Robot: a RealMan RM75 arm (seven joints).
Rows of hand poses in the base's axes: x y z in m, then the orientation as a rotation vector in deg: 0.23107, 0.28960, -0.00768, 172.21, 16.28, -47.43; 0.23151, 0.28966, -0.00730, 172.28, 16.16, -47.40; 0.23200, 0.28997, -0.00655, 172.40, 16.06, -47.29; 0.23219, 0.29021, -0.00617, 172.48, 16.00, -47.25; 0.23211, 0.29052, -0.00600, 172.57, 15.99, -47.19; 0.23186, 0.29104, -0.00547, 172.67, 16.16, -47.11; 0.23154, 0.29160, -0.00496, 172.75, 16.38, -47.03; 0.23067, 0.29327, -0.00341, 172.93, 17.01, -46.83; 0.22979, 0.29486, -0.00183, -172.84, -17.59, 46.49; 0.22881, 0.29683, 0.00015, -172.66, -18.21, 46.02; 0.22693, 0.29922, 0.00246, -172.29, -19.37, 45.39; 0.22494, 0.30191, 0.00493, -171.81, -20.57, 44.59; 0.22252, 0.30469, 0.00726, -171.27, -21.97, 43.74
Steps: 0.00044, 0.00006, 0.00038, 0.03, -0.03, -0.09; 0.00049, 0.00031, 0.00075, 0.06, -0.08, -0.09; 0.00019, 0.00024, 0.00038, 0.05, -0.03, -0.06; -0.00008, 0.00031, 0.00017, 0.07, -0.05, -0.03; -0.00025, 0.00052, 0.00053, 0.12, -0.06, 0.07; -0.00032, 0.00056, 0.00051, 0.11, -0.06, 0.11; -0.00087, 0.00167, 0.00155, 0.29, -0.14, 0.33; -0.00088, 0.00159, 0.00158, 0.30, -0.18, 0.31; -0.00098, 0.00197, 0.00198, 0.35, -0.24, 0.33; -0.00188, 0.00239, 0.00231, 0.61, -0.29, 0.63; -0.00199, 0.00269, 0.00247, 0.76, -0.36, 0.64; -0.00242, 0.00278, 0.00233, 0.83, -0.38, 0.76
